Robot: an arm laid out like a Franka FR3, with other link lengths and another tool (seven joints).
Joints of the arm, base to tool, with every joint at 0 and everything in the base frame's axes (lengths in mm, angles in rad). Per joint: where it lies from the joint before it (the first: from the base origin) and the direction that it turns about. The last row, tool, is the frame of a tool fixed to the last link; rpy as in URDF.
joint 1: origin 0.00 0.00 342.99 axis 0 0 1
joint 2: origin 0.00 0.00 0.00 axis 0 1 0
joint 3: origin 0.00 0.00 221.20 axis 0 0 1
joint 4: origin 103.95 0.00 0.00 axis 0 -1 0
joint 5: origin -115.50 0.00 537.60 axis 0 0 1
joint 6: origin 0.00 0.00 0.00 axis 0 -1 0
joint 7: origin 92.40 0.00 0.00 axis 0 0 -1
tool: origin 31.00 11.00 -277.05 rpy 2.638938 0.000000 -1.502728
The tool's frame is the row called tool.
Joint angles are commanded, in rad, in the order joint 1, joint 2, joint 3, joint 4, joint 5, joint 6, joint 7. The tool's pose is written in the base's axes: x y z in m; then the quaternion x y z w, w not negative. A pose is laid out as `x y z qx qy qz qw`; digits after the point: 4 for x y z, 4 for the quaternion.
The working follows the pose.
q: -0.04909 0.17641 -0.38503 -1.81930 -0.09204 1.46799 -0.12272
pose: 0.5778 -0.2922 0.1347 0.5301 -0.6872 -0.3735 0.3274
Where each joint sits with the arm in this pose, in the base's axes (m; each line is computed from the numbers above, not from the rounded line before):
joint 1: 0.0000 0.0000 0.3430
joint 2: 0.0000 0.0000 0.3430
joint 3: 0.0388 -0.0019 0.5608
joint 4: 0.1316 -0.0456 0.5438
joint 5: 0.6187 -0.2761 0.4345
joint 6: 0.6187 -0.2761 0.4345
joint 7: 0.6902 -0.3131 0.3892
the tool: 0.5778 -0.2922 0.1347

